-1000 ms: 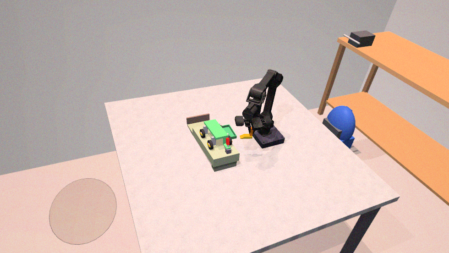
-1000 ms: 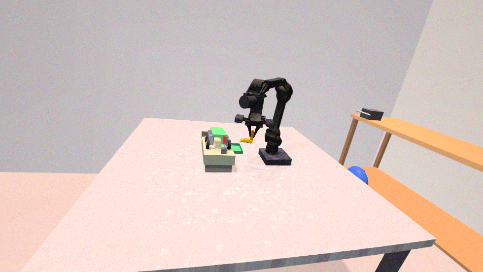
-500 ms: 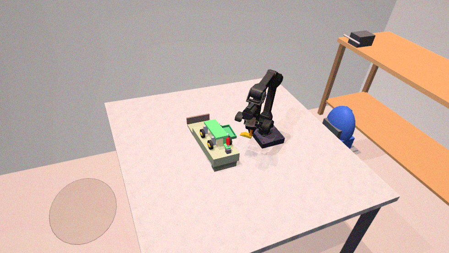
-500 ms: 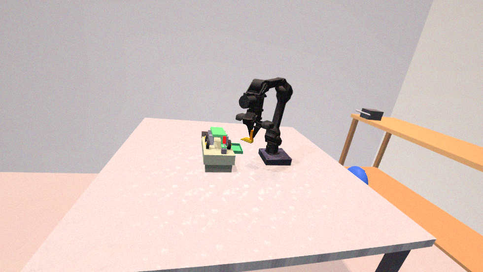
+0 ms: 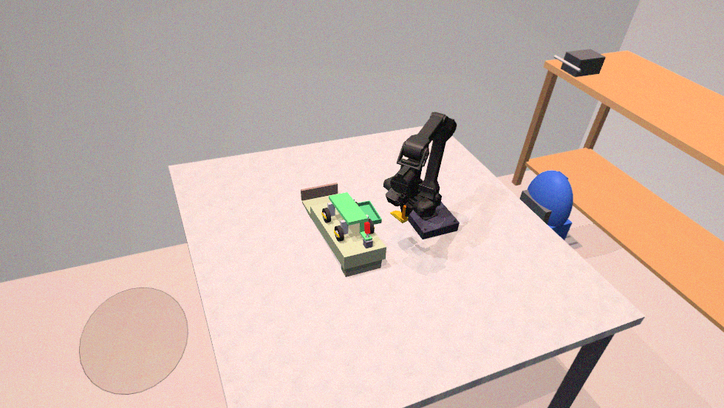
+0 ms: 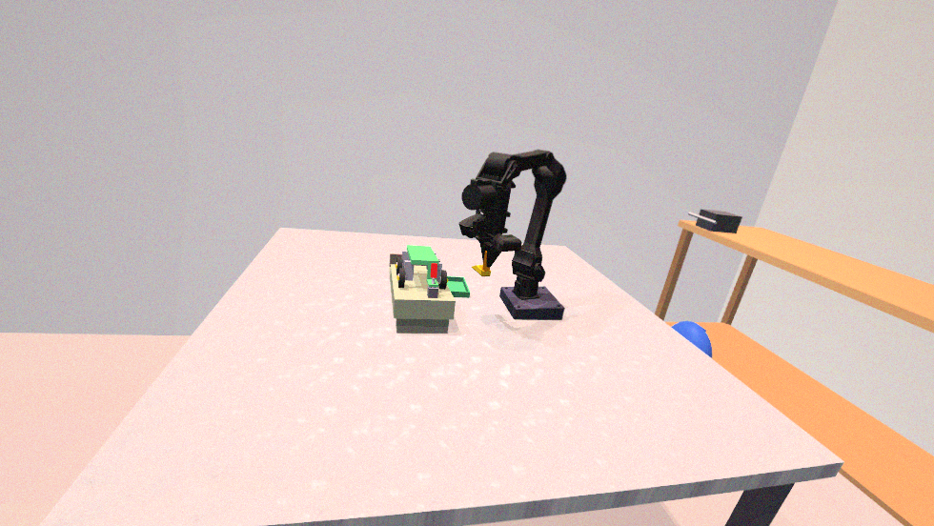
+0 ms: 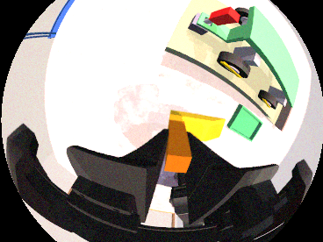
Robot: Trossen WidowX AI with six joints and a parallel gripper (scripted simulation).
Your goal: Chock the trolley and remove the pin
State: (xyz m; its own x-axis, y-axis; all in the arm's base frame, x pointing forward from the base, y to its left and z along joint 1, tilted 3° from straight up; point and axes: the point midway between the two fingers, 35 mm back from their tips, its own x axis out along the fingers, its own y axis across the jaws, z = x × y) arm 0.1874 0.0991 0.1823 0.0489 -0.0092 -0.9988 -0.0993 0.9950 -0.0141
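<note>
My gripper tip is 2 cm to the left of the yellow chock and 1 cm above it. Also, from my gripper tip: red-headed stop pin (13 cm ahead, 2 cm to the right, 4 cm below); then trolley (14 cm ahead, 13 cm to the right, 6 cm below); then pale ramp block (14 cm ahead, 14 cm to the right, 13 cm below).
</note>
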